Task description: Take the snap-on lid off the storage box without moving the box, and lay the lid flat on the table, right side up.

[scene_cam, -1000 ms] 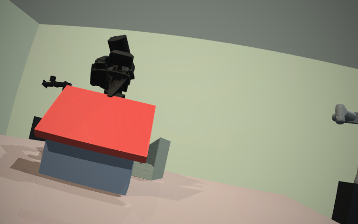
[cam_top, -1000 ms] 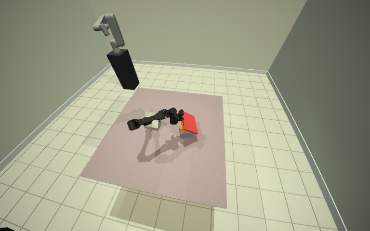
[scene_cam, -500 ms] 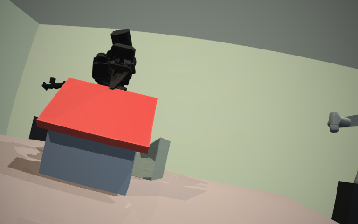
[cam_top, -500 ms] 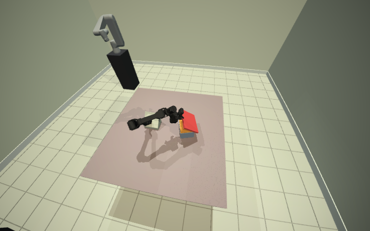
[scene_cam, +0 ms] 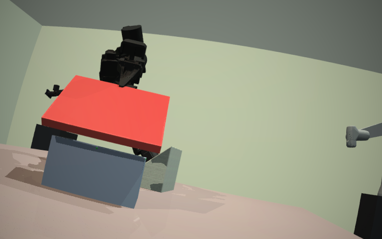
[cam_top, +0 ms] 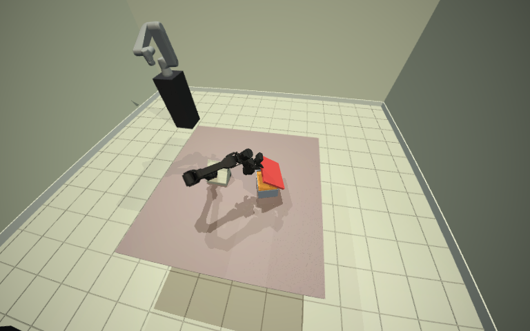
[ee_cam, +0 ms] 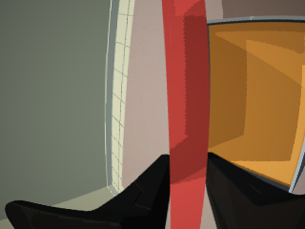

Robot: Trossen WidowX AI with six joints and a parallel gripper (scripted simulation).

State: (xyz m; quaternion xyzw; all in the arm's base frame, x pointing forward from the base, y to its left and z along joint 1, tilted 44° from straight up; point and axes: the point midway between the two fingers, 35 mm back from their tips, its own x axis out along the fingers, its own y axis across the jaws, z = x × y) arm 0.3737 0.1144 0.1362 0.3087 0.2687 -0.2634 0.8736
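My gripper tip is now 6 cm short of the red lid, 5 cm above it and 2 cm to the right of it. The rest, counted from my gripper tip: storage box 19 cm below, 3 cm ahead, 1 cm to the left.
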